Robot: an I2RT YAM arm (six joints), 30 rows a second.
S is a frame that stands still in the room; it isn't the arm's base.
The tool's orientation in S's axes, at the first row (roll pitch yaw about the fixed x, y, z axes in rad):
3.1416, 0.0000, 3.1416
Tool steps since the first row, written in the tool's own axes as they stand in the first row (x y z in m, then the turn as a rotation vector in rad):
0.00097, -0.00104, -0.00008, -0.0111, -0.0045, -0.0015
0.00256, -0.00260, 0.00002, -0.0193, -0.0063, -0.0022
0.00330, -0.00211, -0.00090, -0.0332, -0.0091, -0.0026
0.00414, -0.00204, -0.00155, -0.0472, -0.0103, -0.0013
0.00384, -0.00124, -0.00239, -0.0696, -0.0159, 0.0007
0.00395, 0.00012, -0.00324, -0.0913, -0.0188, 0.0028
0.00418, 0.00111, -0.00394, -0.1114, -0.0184, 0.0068
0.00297, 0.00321, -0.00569, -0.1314, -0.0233, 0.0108
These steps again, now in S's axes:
-0.00097, -0.00104, 0.00008, 0.0111, -0.0045, 0.0015
-0.00256, -0.00260, -0.00002, 0.0193, -0.0063, 0.0022
-0.00330, -0.00211, 0.00090, 0.0332, -0.0091, 0.0026
-0.00414, -0.00204, 0.00155, 0.0472, -0.0103, 0.0013
-0.00384, -0.00124, 0.00239, 0.0696, -0.0159, -0.0007
-0.00395, 0.00012, 0.00324, 0.0913, -0.0188, -0.0028
-0.00418, 0.00111, 0.00394, 0.1114, -0.0184, -0.0068
-0.00297, 0.00321, 0.00569, 0.1314, -0.0233, -0.0108

